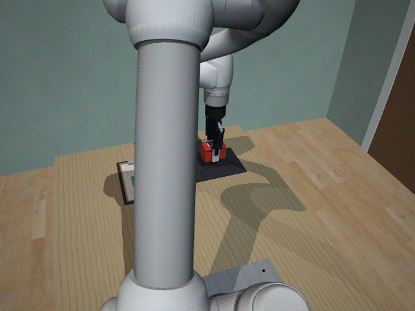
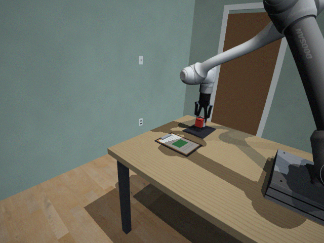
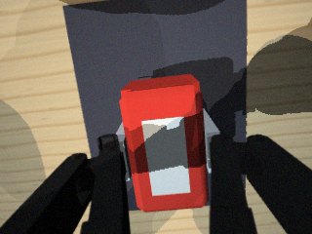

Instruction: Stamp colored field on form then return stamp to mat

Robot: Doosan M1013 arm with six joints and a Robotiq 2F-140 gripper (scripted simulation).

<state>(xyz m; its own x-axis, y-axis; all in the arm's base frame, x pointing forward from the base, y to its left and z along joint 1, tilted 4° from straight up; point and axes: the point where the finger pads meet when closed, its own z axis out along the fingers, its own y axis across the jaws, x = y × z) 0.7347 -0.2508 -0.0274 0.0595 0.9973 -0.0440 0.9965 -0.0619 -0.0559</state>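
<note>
Right now the form on clipboard is 3 cm ahead of my hand, 28 cm to the left of it and 7 cm below it. Also, from my hand: stamp (2 cm below); then dark mat (7 cm below).
</note>
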